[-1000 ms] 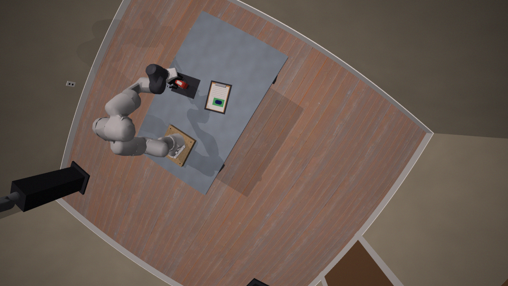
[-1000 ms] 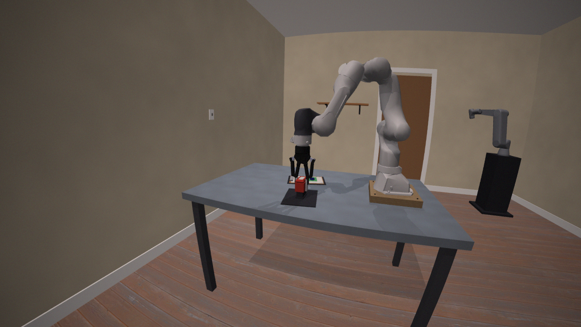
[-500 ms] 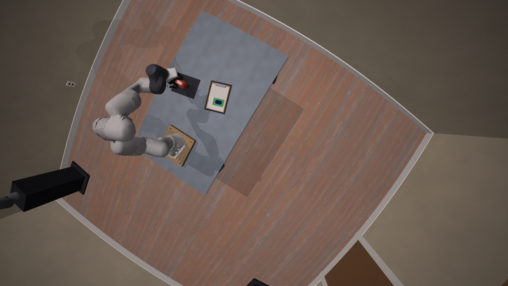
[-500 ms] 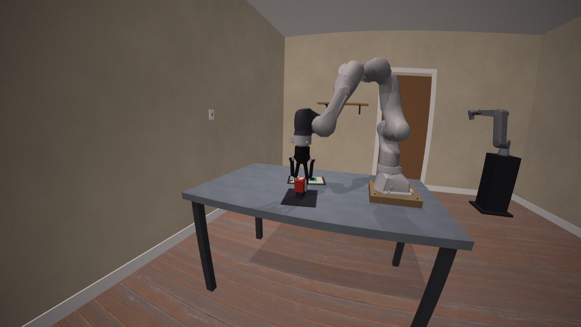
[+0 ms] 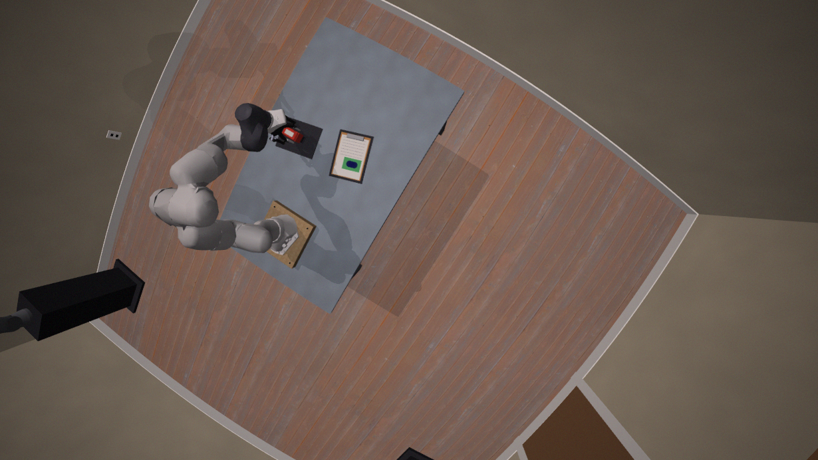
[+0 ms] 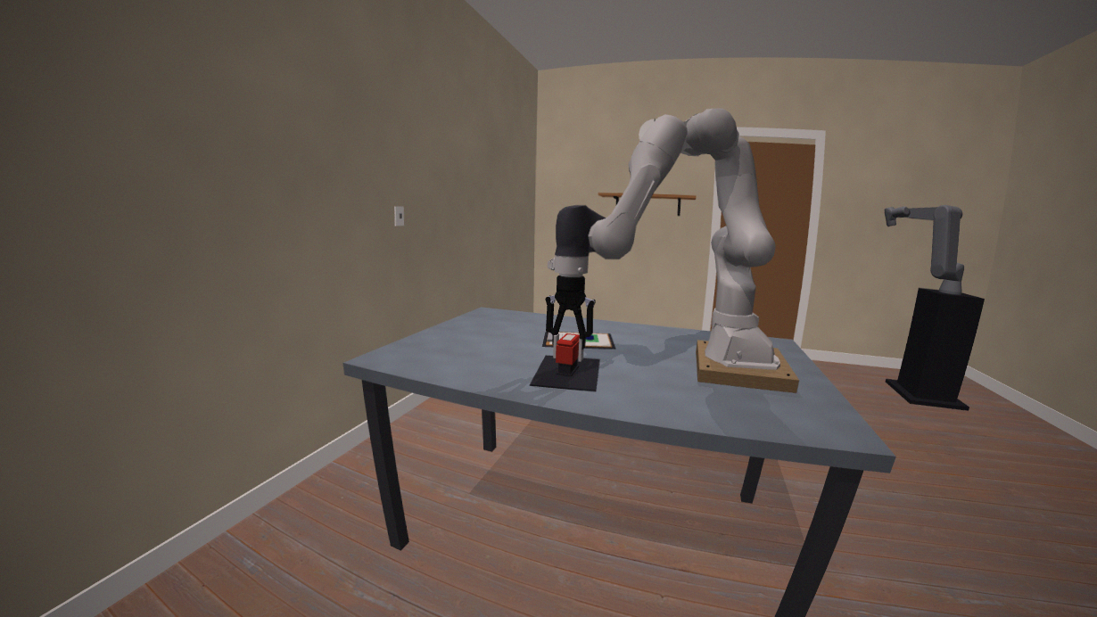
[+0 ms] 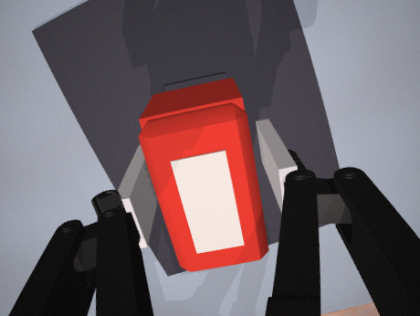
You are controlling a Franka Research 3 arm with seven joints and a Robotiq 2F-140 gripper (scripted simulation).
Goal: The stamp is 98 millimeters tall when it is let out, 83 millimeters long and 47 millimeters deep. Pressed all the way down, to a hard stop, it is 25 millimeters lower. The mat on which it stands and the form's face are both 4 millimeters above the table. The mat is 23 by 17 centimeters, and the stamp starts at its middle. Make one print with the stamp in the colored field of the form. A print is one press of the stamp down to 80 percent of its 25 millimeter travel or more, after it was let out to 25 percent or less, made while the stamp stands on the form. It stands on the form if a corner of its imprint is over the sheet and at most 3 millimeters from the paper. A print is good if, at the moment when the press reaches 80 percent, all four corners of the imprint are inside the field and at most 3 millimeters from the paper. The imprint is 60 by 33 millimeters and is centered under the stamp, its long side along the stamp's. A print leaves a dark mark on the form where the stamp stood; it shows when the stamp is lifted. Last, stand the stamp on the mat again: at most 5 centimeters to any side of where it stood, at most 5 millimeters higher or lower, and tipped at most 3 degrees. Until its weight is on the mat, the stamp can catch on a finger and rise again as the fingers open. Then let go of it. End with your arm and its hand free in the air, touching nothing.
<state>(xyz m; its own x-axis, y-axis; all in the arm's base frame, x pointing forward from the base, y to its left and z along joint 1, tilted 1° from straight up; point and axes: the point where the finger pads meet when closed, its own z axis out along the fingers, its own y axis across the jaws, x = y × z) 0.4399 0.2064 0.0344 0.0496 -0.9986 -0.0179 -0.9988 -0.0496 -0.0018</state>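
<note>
Right now the red stamp is 2 cm below my hand. Round my hand: black mat 7 cm below.
</note>
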